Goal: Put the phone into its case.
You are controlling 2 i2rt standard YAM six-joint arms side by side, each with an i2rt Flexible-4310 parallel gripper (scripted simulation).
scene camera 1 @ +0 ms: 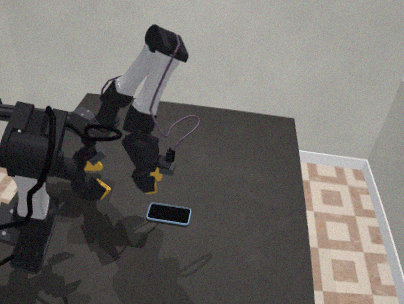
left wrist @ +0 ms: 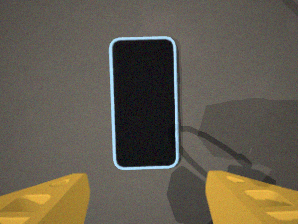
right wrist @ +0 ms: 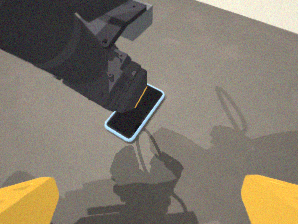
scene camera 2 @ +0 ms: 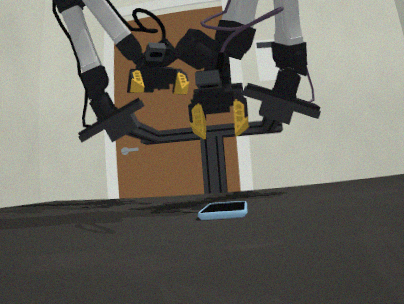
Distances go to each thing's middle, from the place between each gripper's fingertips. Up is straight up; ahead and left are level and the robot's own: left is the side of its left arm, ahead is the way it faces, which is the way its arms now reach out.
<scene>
My left hand (scene camera 2: 220, 136) is 14 cm above the black phone (left wrist: 143, 70) and 4 cm short of it.
I see the black phone 160 mm ahead of my right hand (scene camera 2: 163, 90), 140 mm to the left of it and 270 mm below it.
</scene>
